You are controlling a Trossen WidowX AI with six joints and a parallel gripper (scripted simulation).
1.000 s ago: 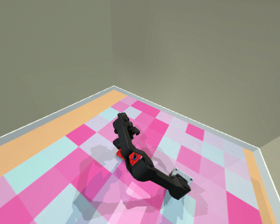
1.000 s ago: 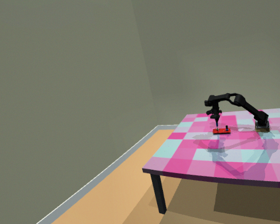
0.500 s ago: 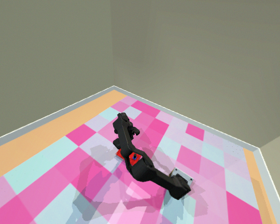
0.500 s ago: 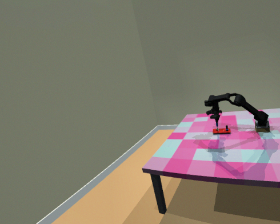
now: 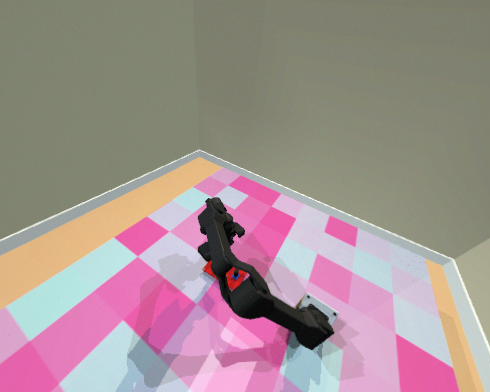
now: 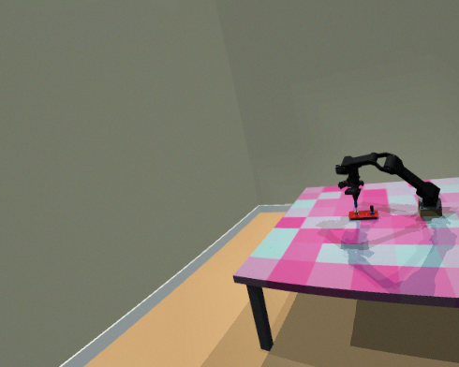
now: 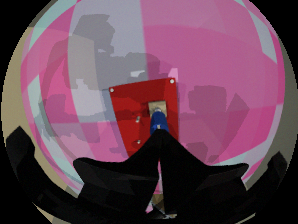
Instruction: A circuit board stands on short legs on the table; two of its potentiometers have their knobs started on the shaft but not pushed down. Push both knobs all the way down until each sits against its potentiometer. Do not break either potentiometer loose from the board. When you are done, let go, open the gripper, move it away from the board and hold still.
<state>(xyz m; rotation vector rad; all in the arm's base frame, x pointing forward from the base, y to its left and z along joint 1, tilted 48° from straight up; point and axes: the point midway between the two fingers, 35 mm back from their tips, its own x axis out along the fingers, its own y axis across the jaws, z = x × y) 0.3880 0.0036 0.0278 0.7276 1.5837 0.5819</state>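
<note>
The blue knob is 1 cm below my gripper tip.
</note>
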